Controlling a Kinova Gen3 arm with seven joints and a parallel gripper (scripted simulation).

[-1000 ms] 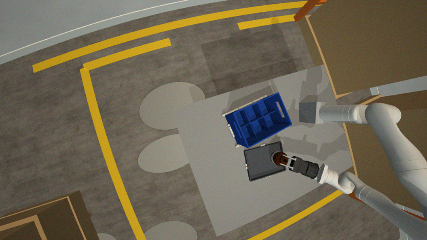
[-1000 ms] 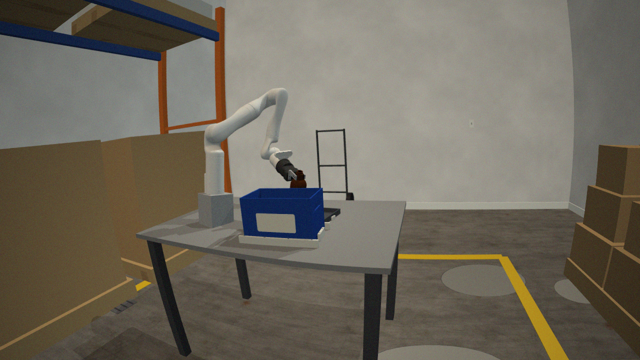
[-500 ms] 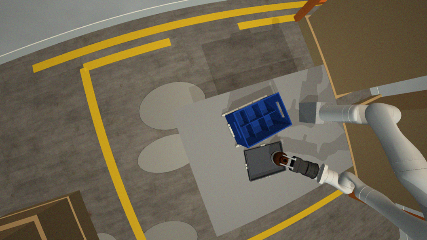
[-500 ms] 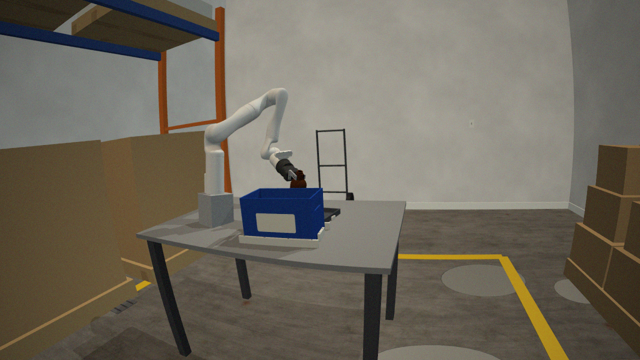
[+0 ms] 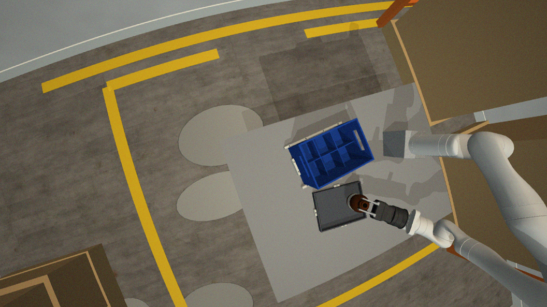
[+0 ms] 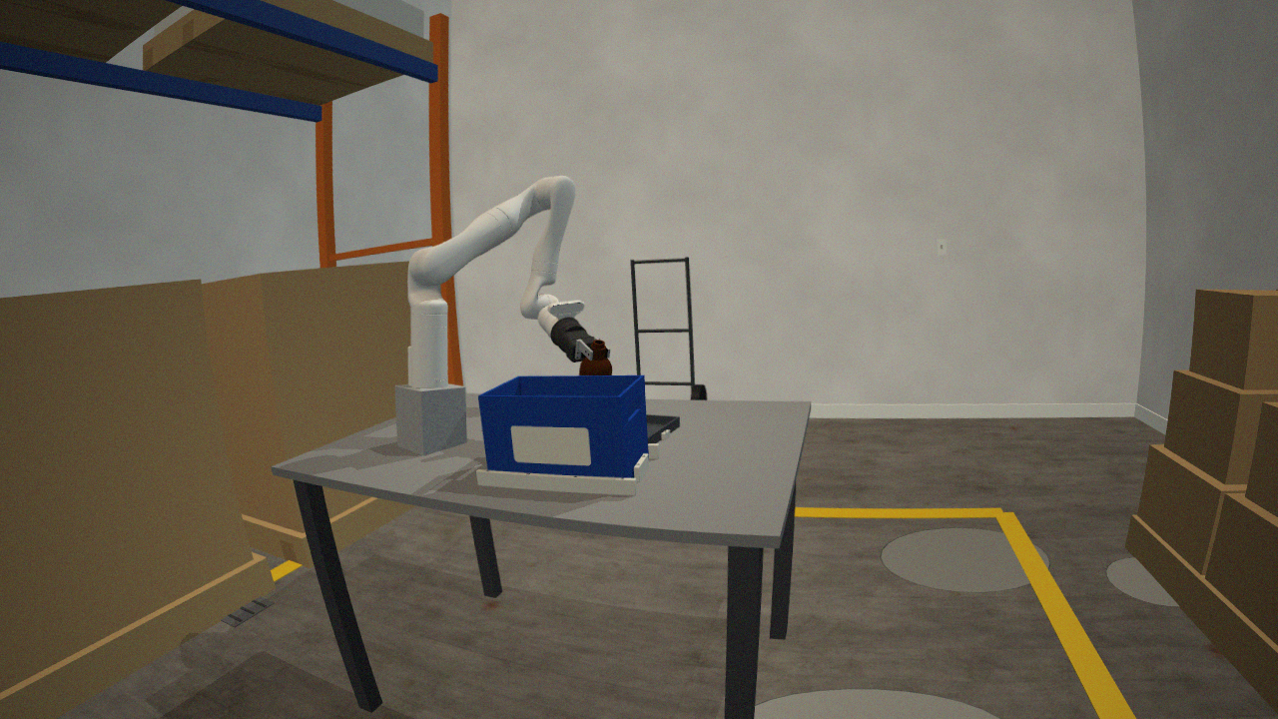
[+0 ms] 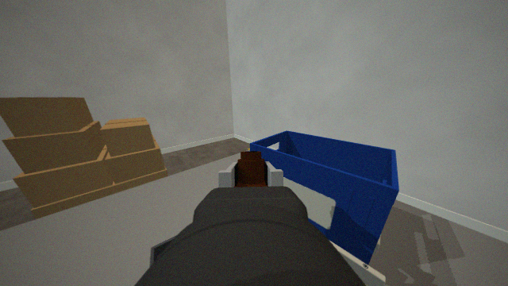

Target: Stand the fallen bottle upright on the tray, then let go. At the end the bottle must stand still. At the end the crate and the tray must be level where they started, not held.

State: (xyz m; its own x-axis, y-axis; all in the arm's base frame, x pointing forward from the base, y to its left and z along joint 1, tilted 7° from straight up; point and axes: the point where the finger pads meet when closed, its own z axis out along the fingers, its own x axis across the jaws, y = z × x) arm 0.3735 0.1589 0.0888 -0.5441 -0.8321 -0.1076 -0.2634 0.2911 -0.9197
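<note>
My hand is 1 cm past the brown bottle, 1 cm to the right of it and 5 cm above it. Also, from my hand: dark grey tray 1 cm ahead, 5 cm to the left, 19 cm below; then blue crate 5 cm ahead, 22 cm to the right, 12 cm below.
</note>
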